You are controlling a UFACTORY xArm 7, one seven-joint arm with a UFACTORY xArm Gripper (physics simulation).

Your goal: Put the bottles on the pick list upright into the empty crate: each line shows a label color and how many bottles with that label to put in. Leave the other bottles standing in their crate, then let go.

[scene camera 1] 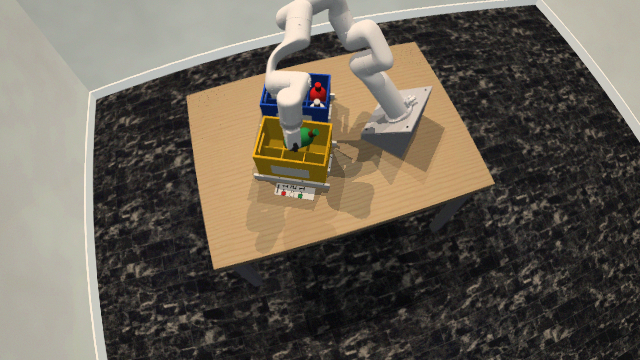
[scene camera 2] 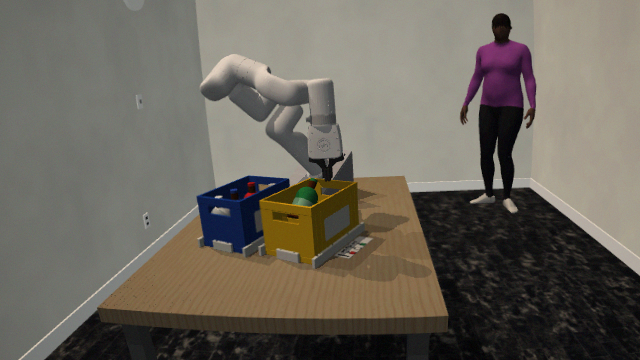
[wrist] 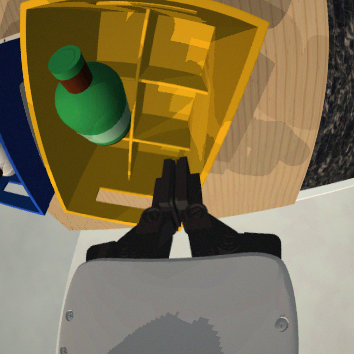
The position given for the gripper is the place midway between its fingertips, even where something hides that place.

Note:
In view: the gripper (wrist: 179, 172) and a green bottle (wrist: 89, 97).

